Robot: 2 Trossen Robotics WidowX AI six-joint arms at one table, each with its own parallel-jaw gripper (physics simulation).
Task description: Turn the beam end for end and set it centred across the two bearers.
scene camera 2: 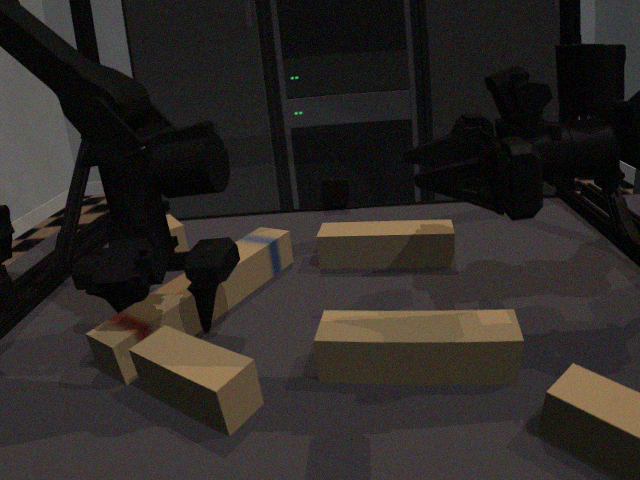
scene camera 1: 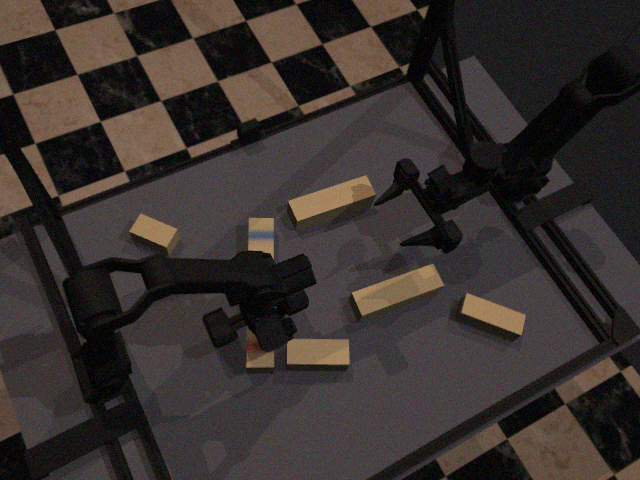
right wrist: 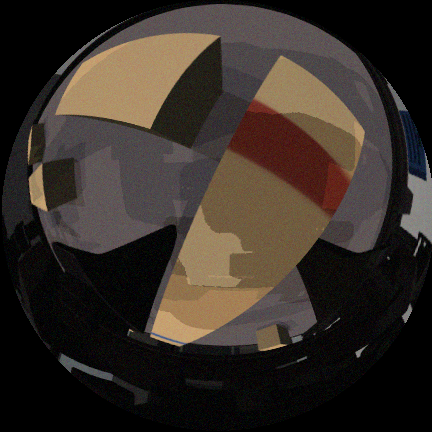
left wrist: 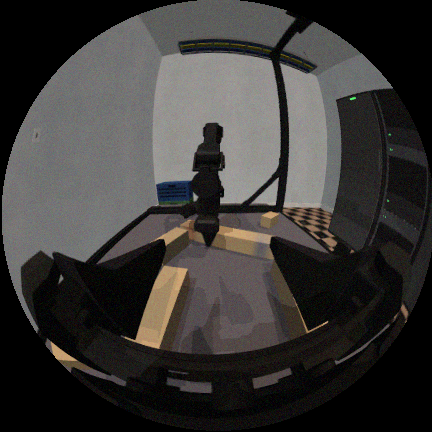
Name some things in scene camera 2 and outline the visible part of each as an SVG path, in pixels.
My left gripper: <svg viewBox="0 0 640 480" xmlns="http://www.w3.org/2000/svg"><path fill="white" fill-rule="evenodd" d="M511 66L485 77L487 89L491 91L501 118L495 119L497 136L494 136L493 124L484 116L478 113L461 114L461 117L456 120L456 124L447 135L406 150L404 152L404 159L409 163L433 167L433 169L415 174L416 187L494 211L498 215L506 213L514 221L533 218L543 207L543 181L546 181L552 187L562 186L562 179L568 178L572 172L574 153L571 136L567 127L560 121L549 122L542 119L543 108L552 99L548 83L529 80L529 72L526 72L522 67Z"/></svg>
My right gripper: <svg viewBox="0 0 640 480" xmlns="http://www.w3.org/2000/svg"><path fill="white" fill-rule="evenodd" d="M109 209L111 219L105 222L109 247L93 249L73 264L71 276L76 290L86 290L85 292L88 295L95 295L105 299L117 313L120 313L134 303L146 299L150 286L162 284L167 271L184 270L186 278L192 282L187 290L195 297L201 326L204 333L208 333L211 329L217 287L228 279L240 261L238 246L230 237L203 239L189 252L175 252L174 249L179 243L177 236L171 236L165 214L170 210L168 200L162 201L162 196L147 204L129 209Z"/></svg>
A beam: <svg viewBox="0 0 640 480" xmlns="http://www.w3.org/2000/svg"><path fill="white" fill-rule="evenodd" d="M185 273L152 292L143 301L134 303L86 333L100 371L127 386L138 378L129 352L130 348L164 325L191 336L196 335L203 329L195 297L187 290L192 282L186 278ZM289 231L260 227L235 242L238 246L240 261L228 279L217 287L212 322L293 262Z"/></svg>
